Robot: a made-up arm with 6 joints.
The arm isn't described. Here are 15 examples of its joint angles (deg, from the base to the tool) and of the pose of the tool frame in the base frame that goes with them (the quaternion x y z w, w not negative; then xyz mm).
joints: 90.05 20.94 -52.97 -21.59 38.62 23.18
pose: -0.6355 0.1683 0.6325 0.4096 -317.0 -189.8 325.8
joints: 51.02 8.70 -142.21 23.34 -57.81 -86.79
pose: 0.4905 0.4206 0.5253 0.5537 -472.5 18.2 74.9
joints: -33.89 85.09 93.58 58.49 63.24 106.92
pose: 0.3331 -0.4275 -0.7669 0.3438 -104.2 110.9 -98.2
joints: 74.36 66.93 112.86 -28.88 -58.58 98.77
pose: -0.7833 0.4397 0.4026 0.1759 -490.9 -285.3 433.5
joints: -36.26 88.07 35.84 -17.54 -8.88 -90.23
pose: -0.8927 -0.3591 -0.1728 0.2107 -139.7 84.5 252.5
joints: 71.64 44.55 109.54 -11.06 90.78 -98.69
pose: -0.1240 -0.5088 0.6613 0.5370 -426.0 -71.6 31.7
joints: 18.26 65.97 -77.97 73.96 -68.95 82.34
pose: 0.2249 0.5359 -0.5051 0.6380 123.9 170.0 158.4
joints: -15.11 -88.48 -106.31 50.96 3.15 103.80
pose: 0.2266 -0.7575 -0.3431 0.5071 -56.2 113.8 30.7
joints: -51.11 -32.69 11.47 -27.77 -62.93 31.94
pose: -0.3706 -0.3400 -0.5967 0.6253 328.2 -175.2 179.0
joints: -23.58 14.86 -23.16 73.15 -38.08 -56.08
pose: 0.2816 -0.4732 -0.1036 0.8283 128.1 -93.7 259.6
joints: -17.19 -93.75 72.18 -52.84 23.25 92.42
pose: -0.7511 -0.1168 -0.6014 0.2459 -21.1 -14.5 -75.9
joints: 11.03 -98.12 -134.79 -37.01 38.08 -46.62
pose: -0.7350 -0.6011 -0.1238 0.2882 79.2 42.4 3.9
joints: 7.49 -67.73 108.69 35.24 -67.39 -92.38
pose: -0.5211 -0.6463 0.5015 0.2435 197.1 156.9 338.4
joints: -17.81 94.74 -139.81 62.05 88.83 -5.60
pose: 0.2465 0.6783 0.6456 0.2498 86.0 -182.1 238.3
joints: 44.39 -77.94 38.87 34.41 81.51 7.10
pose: -0.3659 0.8523 0.2705 0.2580 13.8 184.4 302.1
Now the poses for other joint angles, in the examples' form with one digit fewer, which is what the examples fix.
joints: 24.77 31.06 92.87 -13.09 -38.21 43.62
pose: 0.128 -0.861 -0.465 0.163 -247 90 447
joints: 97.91 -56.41 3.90 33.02 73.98 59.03
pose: 0.875 -0.417 -0.223 0.100 -195 163 231
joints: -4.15 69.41 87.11 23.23 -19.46 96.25
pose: 0.651 -0.620 -0.416 0.136 -382 119 267
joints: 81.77 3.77 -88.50 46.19 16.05 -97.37
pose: 0.579 0.679 0.354 0.278 -190 -35 159
